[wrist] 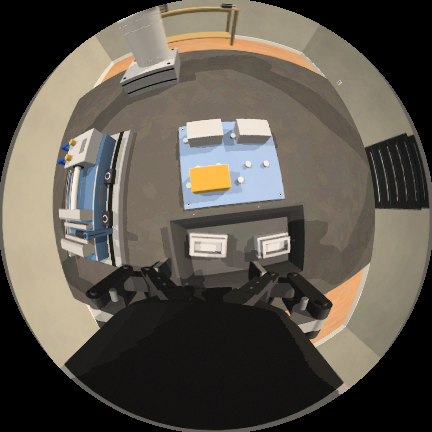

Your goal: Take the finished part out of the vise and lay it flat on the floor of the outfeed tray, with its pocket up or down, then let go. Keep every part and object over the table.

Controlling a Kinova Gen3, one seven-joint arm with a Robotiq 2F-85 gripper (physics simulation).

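Pixels of known places: gripper, fingertip midpoint: [209, 268]; arm's base at its link origin: [153, 59].
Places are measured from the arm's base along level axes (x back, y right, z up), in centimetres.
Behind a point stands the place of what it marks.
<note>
Two light grey parts lie flat in the dark outfeed tray [242, 250] @(y -8.7, x -53.1, z -6.3 cm) with their pockets up: one part [207, 245] @(y -3.1, x -50.0, z -4.2 cm) at the left and one part [275, 245] @(y -14.4, x -53.4, z -4.2 cm) at the right, apart from each other. My gripper [209, 268] @(y -3.3, x -50.6, z 3.9 cm) is open and empty, above the tray's near side, with the left part beyond and between its fingertips in the view. The blue and grey vise [101, 150] @(y 13.0, x -27.4, z -1.7 cm) stands at the left. Thin light bars and a dark piece show at its jaws; no pocketed part shows there. The tray's near edge is partly hidden by my gripper.
Beyond the tray, a light blue plate [260, 187] @(y -14.9, x -42.9, z -6.7 cm) bears an orange block [210, 178] @(y -6.2, x -39.9, z -3.1 cm), two light grey blocks [204, 130] @(y -7.4, x -31.3, z -3.1 cm) [253, 129] @(y -15.8, x -32.7, z -3.1 cm) and several white pegs. A grey pedestal [151, 72] @(y 0.7, x -8.0, z -1.0 cm) stands at the back left. A black ribbed object [400, 171] shows at the right, past the table edge.
</note>
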